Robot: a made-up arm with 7 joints.
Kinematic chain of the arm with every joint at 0, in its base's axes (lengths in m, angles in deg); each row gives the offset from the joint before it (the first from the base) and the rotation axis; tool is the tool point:
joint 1: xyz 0 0 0.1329 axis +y
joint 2: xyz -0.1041 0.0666 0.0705 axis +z
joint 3: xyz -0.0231 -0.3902 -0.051 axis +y
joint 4: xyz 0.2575 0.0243 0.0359 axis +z
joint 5: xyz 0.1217 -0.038 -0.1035 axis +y
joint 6: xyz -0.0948 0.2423 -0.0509 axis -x
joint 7: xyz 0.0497 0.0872 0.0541 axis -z
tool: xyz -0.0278 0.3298 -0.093
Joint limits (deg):
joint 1: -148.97..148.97
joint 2: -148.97..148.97
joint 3: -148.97..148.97
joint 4: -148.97..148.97
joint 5: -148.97..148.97
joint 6: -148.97..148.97
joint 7: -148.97..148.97
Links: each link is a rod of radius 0.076 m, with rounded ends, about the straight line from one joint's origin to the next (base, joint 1, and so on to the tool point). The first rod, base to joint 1, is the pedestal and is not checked.
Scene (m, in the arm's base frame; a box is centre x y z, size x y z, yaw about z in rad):
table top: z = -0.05
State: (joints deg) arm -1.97 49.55 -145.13 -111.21 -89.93 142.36 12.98
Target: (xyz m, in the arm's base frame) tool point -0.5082 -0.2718 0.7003
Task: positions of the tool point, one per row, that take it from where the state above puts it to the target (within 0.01 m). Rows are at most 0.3 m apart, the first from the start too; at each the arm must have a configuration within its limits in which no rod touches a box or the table.
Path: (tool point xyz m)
1: 0.2875 -0.5257 0.1426
2: 0.0765 -0.6414 0.1407
3: -0.1544 -0.6739 0.2149
4: -0.3538 -0.6152 0.3550
5: -0.4793 -0.4736 0.5312
6: -0.5082 -0.2718 0.7003

